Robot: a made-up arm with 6 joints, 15 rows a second.
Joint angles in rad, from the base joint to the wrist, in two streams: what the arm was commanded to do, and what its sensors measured. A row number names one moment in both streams.
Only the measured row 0 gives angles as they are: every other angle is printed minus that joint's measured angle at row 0.
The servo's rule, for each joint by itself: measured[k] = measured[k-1] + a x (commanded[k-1-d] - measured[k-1]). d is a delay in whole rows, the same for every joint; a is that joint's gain. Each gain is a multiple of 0.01, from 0.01 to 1. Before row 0 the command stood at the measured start. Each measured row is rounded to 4 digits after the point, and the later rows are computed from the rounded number. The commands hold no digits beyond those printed.
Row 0, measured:
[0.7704, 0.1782, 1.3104, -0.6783, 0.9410, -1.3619]
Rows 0 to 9, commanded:
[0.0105, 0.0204, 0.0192, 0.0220, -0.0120, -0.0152]
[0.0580, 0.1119, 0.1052, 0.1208, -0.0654, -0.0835]
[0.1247, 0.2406, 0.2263, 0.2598, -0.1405, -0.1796]
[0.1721, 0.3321, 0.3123, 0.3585, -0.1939, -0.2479]
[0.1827, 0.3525, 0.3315, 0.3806, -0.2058, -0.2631]
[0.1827, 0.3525, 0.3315, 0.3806, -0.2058, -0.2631]
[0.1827, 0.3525, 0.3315, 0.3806, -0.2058, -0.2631]
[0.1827, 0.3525, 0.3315, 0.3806, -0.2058, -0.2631]
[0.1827, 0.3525, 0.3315, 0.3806, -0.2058, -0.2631]
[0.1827, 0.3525, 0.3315, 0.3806, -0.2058, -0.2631]
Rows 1 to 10, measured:
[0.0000, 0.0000, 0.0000, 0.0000, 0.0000, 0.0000]
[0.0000, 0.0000, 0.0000, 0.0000, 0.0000, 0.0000]
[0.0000, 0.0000, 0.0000, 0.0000, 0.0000, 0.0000]
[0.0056, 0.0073, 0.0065, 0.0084, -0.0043, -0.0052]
[0.0334, 0.0450, 0.0401, 0.0511, -0.0263, -0.0318]
[0.0818, 0.1154, 0.1034, 0.1304, -0.0674, -0.0821]
[0.1297, 0.1934, 0.1744, 0.2171, -0.1129, -0.1385]
[0.1578, 0.2507, 0.2278, 0.2792, -0.1463, -0.1809]
[0.1710, 0.2873, 0.2631, 0.3177, -0.1677, -0.2088]
[0.1772, 0.3108, 0.2864, 0.3416, -0.1814, -0.2273]
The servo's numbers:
d 3
a 0.53 0.36 0.34 0.38 0.36 0.34

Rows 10 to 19, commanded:
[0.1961, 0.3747, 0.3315, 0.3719, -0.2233, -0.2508]
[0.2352, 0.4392, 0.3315, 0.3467, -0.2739, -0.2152]
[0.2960, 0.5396, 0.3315, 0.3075, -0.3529, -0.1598]
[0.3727, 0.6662, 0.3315, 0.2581, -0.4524, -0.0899]
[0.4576, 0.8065, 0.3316, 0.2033, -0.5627, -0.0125]
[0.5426, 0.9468, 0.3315, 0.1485, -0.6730, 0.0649]
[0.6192, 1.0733, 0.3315, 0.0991, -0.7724, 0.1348]
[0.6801, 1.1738, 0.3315, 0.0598, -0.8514, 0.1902]
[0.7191, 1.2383, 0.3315, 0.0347, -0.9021, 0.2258]
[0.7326, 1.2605, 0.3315, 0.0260, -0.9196, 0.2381]
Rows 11 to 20, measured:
[0.1801, 0.3258, 0.3017, 0.3564, -0.1902, -0.2395]
[0.1815, 0.3354, 0.3118, 0.3656, -0.1958, -0.2475]
[0.1821, 0.3416, 0.3185, 0.3713, -0.1994, -0.2528]
[0.1895, 0.3535, 0.3229, 0.3715, -0.2080, -0.2521]
[0.2137, 0.3844, 0.3258, 0.3621, -0.2317, -0.2396]
[0.2573, 0.4403, 0.3277, 0.3414, -0.2753, -0.2125]
[0.3185, 0.5216, 0.3290, 0.3097, -0.3391, -0.1708]
[0.3922, 0.6242, 0.3299, 0.2693, -0.4196, -0.1170]
[0.4719, 0.7403, 0.3304, 0.2234, -0.5108, -0.0552]
[0.5500, 0.8602, 0.3308, 0.1762, -0.6050, 0.0094]

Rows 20 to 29, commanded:
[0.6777, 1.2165, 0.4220, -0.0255, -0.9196, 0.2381]
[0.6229, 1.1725, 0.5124, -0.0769, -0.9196, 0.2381]
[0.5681, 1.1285, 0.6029, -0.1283, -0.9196, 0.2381]
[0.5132, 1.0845, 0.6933, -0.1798, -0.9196, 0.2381]
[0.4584, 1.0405, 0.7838, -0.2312, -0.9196, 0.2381]
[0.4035, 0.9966, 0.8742, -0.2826, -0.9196, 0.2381]
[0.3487, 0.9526, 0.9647, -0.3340, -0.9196, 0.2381]
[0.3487, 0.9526, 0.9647, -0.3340, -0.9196, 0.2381]
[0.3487, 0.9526, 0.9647, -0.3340, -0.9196, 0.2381]
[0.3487, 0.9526, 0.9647, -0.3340, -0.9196, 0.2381]
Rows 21 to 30, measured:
[0.6190, 0.9731, 0.3310, 0.1320, -0.6937, 0.0709]
[0.6721, 1.0686, 0.3312, 0.0950, -0.7687, 0.1236]
[0.7042, 1.1377, 0.3313, 0.0688, -0.8230, 0.1625]
[0.6902, 1.1661, 0.3621, 0.0330, -0.8578, 0.1882]
[0.6545, 1.1684, 0.4132, -0.0088, -0.8800, 0.2052]
[0.6087, 1.1540, 0.4777, -0.0542, -0.8943, 0.2164]
[0.5581, 1.1290, 0.5510, -0.1019, -0.9034, 0.2238]
[0.5053, 1.0971, 0.6302, -0.1510, -0.9092, 0.2287]
[0.4513, 1.0609, 0.7132, -0.2010, -0.9129, 0.2319]
[0.3969, 1.0219, 0.7987, -0.2515, -0.9153, 0.2340]

